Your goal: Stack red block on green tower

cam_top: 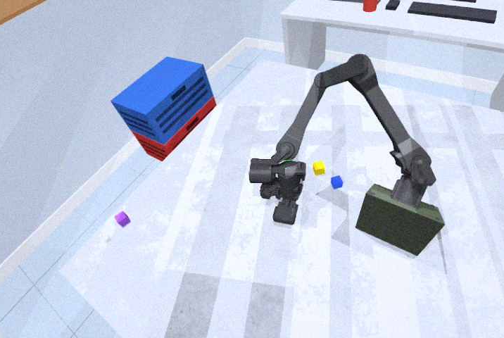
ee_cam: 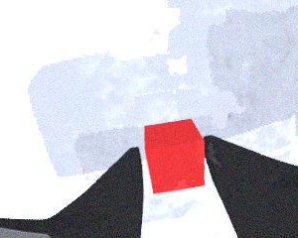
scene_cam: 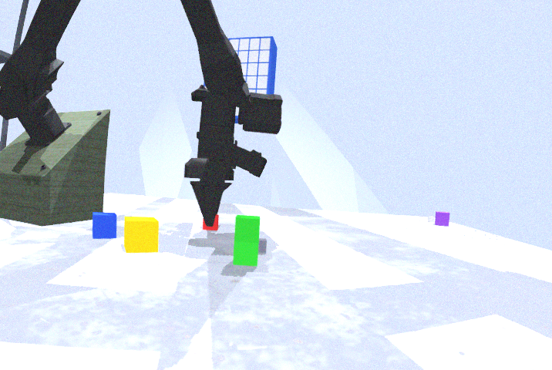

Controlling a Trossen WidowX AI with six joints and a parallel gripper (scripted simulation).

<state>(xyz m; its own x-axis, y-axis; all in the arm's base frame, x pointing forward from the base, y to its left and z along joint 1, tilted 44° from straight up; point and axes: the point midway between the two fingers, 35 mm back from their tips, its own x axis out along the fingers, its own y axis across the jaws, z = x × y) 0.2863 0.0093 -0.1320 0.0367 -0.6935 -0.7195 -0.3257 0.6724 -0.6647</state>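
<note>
Right now my gripper tip is 11 cm short of the tiny grey cube and 11 cm to the left of it. From my gripper tip the other things lie so: blue block: 8 cm behind, 15 cm to the right, 1 cm above; yellow block: 18 cm to the right, 1 cm above; red block: right at my gripper tip.
</note>
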